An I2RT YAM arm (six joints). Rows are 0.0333 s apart.
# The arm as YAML. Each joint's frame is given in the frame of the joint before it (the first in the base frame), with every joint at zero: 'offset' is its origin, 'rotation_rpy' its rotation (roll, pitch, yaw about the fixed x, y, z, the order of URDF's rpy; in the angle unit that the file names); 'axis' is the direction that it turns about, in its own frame. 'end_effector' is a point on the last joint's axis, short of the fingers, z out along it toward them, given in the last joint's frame.
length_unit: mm
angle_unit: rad
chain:
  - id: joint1
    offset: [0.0, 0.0, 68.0]
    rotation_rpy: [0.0, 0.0, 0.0]
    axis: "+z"
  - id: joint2
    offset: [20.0, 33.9, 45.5]
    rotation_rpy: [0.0, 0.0, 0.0]
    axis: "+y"
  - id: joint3
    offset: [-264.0, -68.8, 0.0]
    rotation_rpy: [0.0, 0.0, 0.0]
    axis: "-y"
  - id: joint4
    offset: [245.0, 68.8, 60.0]
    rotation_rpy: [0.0, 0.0, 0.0]
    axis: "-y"
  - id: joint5
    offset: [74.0, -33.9, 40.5]
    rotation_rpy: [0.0, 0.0, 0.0]
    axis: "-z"
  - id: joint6
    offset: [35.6, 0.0, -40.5]
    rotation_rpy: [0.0, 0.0, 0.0]
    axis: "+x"
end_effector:
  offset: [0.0, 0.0, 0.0]
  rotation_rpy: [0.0, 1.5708, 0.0]
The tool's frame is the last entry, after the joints.
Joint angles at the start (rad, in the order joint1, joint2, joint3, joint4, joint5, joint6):
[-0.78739 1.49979 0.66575 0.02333 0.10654 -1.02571]
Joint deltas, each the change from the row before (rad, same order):
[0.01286 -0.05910 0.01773 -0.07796 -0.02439 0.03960]
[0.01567 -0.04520 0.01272 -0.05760 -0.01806 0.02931]
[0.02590 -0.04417 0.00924 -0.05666 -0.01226 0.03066]
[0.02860 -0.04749 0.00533 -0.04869 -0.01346 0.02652]
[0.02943 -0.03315 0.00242 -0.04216 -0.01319 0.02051]
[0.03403 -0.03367 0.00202 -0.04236 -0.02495 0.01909]
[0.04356 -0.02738 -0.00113 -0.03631 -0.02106 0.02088]
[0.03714 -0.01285 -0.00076 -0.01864 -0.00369 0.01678]
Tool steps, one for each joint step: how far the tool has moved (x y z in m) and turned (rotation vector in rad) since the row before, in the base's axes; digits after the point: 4 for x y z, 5 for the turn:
[-0.0006 0.0069 0.0148 0.03001 -0.03341 0.00106]
[0.0000 0.0070 0.0111 0.02222 -0.02482 0.00689]
[0.0007 0.0096 0.0097 0.02299 -0.01924 0.01209]
[0.0002 0.0106 0.0097 0.01756 -0.02244 0.01861]
[0.0006 0.0100 0.0055 0.02204 -0.01048 0.02358]
[0.0008 0.0114 0.0053 0.02867 -0.01403 0.03707]
[0.0019 0.0128 0.0032 0.03010 -0.00883 0.04239]
[0.0025 0.0093 0.0013 0.01549 -0.00184 0.02715]

